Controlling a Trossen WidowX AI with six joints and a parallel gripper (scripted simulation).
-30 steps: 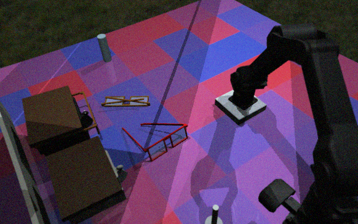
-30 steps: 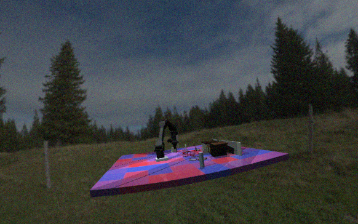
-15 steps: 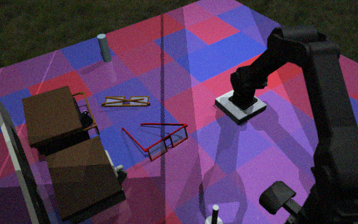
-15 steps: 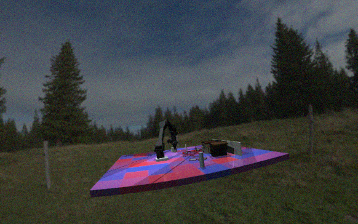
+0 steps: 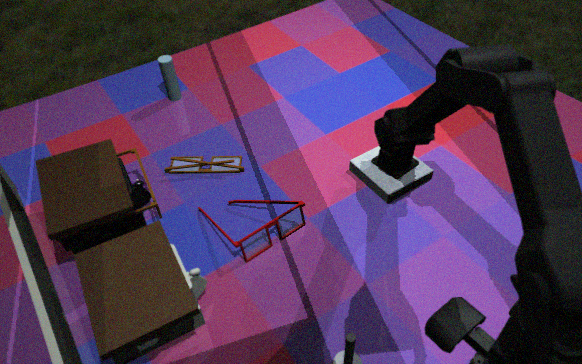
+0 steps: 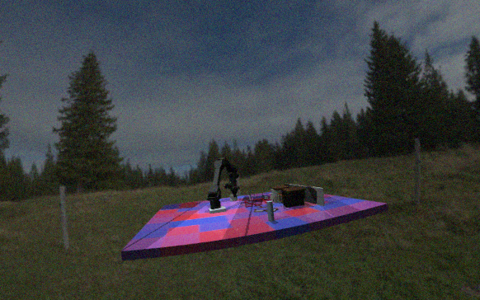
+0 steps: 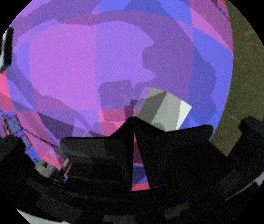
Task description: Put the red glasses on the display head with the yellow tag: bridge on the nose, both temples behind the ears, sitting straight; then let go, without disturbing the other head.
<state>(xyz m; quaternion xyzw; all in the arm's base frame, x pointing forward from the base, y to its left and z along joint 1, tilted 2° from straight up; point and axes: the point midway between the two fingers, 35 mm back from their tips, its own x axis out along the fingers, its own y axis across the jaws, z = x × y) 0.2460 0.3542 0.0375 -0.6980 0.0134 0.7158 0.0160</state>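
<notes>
Right now my gripper tip is 9 cm short of the white post, 15 cm to the left of it and 1 cm above it. From my gripper tip the other things lie so: pale wall panel (35 cm ahead, 51 cm to the right, 2 cm above).
</notes>
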